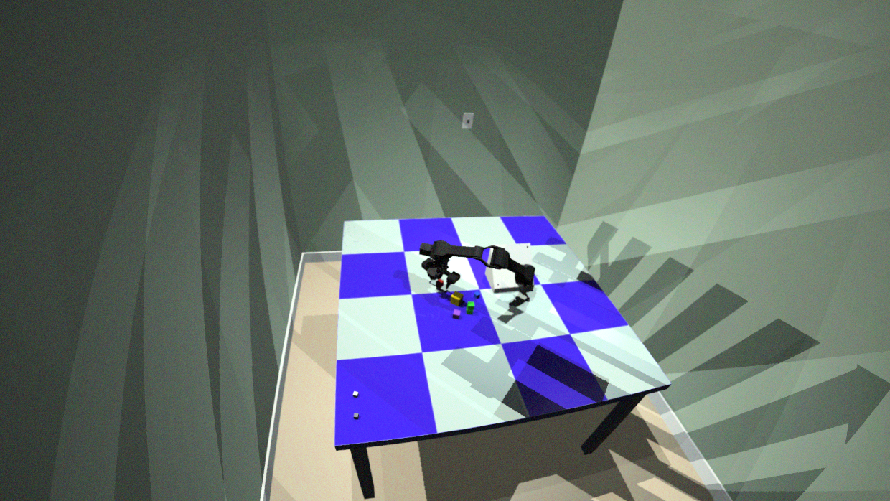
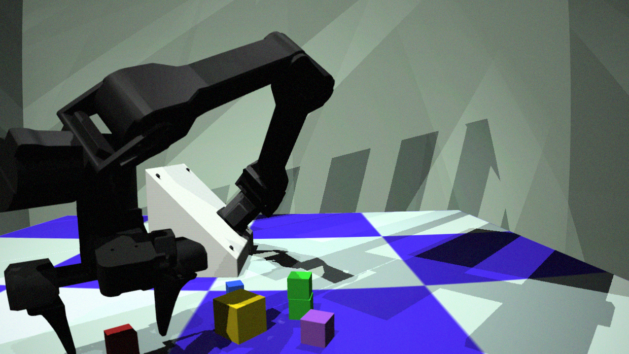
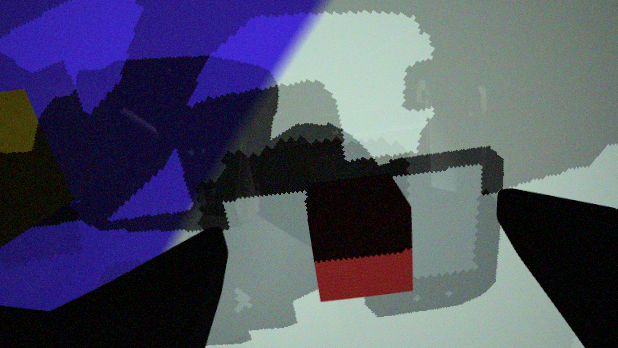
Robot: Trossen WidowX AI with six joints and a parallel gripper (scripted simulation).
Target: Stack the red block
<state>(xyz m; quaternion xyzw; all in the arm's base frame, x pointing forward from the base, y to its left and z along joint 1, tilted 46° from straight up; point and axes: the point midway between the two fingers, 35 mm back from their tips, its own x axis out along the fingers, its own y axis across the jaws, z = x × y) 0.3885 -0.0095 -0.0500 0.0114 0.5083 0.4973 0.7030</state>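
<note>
Now: the red block right at my gripper tip. Also, from my gripper tip: yellow cube 120 mm to the left, 60 mm behind, 10 mm above; purple cube 200 mm to the left, 40 mm behind; small blue cube 160 mm behind, 90 mm to the left.
</note>
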